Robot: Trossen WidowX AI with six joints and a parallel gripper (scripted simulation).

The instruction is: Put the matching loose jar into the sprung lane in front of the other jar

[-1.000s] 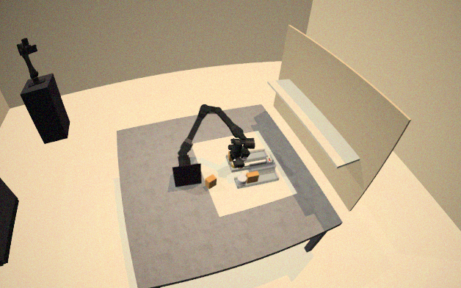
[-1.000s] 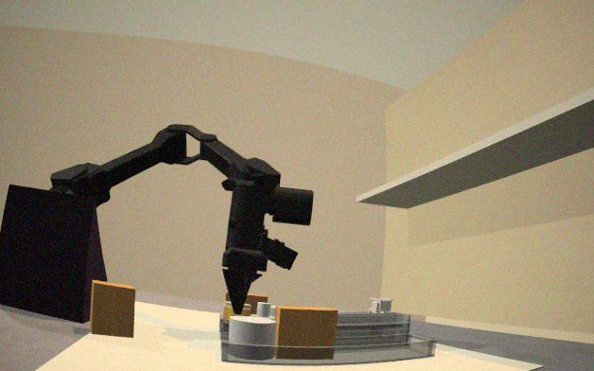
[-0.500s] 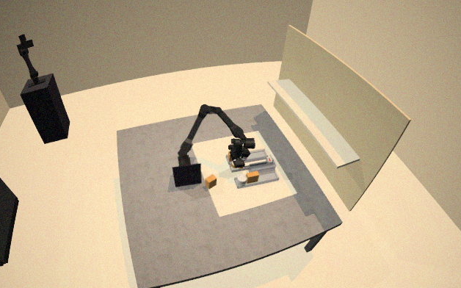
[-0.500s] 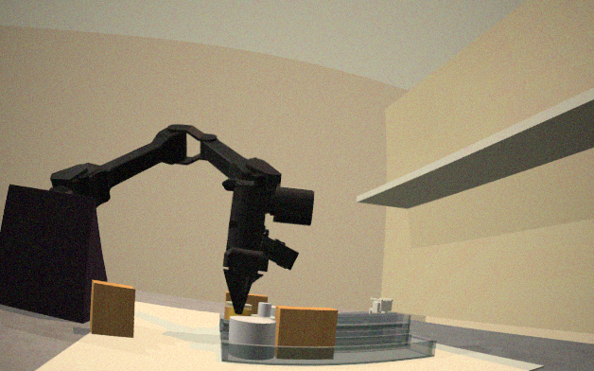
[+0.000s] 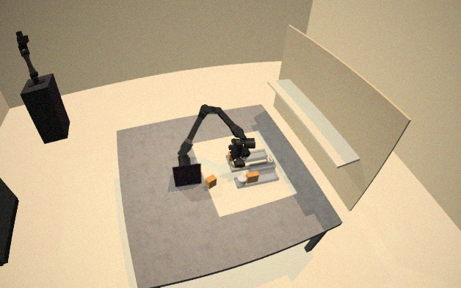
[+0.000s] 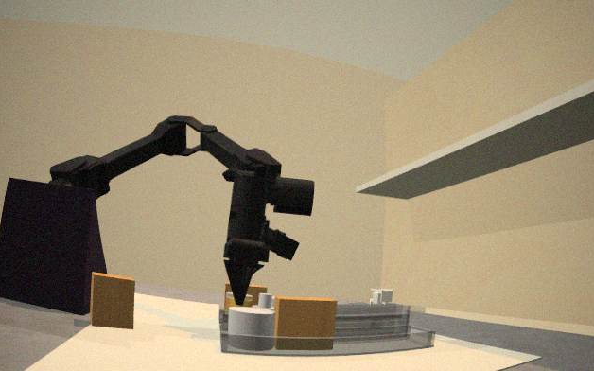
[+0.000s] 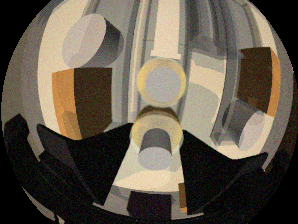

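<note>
My gripper tip is now 15 cm short of the lane rack, 4 cm to the left of it and 3 cm above it. From my gripper tip the other things lie so: shelf (50 cm ahead, 2 cm to the right, 32 cm above).
</note>
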